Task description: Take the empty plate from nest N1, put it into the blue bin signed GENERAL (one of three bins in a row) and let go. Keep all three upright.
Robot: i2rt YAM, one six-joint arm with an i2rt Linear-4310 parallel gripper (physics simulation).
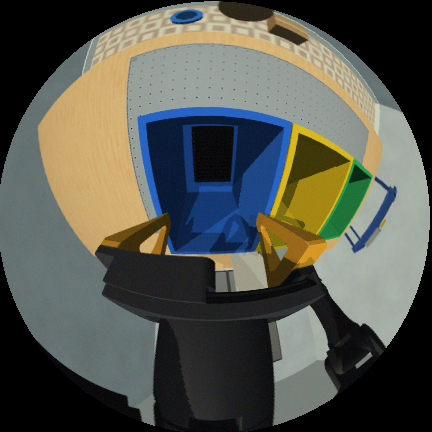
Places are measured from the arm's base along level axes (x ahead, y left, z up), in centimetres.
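Pixels of known places: gripper, fingertip midpoint: [213, 217].
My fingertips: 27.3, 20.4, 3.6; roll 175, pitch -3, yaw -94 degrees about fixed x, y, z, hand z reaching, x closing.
Behind a point stands the place of what it marks, as x, y, z.
The black gridded plate [212, 153] {30.4, 19.4, -13.0} is inside the blue bin [215, 111] {37.2, 19.5, 3.1}, well away from the fingers. It looks to be down in the bin, near the middle; how it rests there is hard to tell. My gripper [213, 217] {27.3, 20.4, 3.6} is open wide with nothing between its fingers, over the near part of the blue bin. The yellow bin [317, 197] {26.2, 1.3, -0.6} and the green bin [350, 207] {24.8, -11.8, 1.4} stand to the right of the blue bin in a row. All three bins look upright. The sign GENERAL and nest N1 do not show.
A grey perforated board [210, 75] {48.6, 18.5, -14.9} lies behind and around the bins on the wooden table [85, 150] {41.1, 57.0, -16.2}. Beyond it are a blue round dish [186, 16], a dark round object [246, 9] and a brown box [287, 30]. A blue handle-like frame [378, 217] is past the right table edge.
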